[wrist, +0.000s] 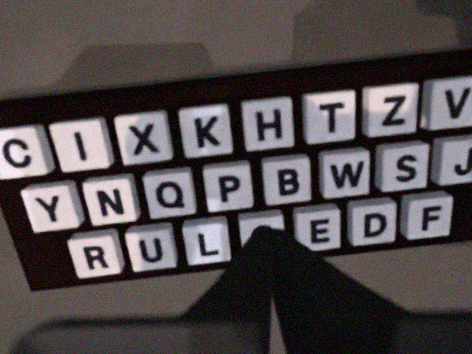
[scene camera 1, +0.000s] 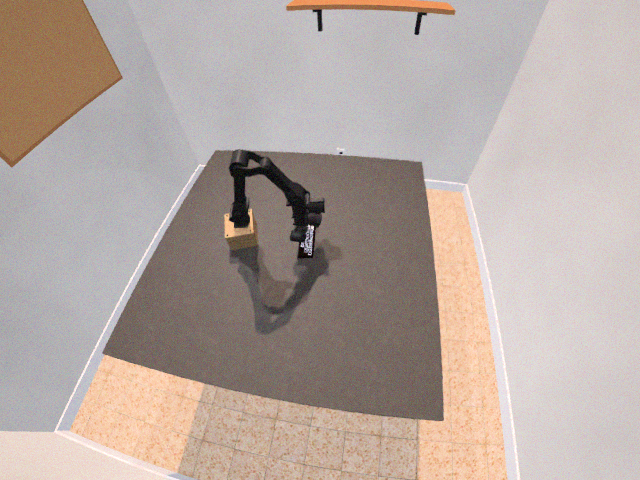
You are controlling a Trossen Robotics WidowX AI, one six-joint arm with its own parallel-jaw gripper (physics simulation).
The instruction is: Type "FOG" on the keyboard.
I see my gripper (wrist: 267, 241) and a dark keyboard (wrist: 139, 182).
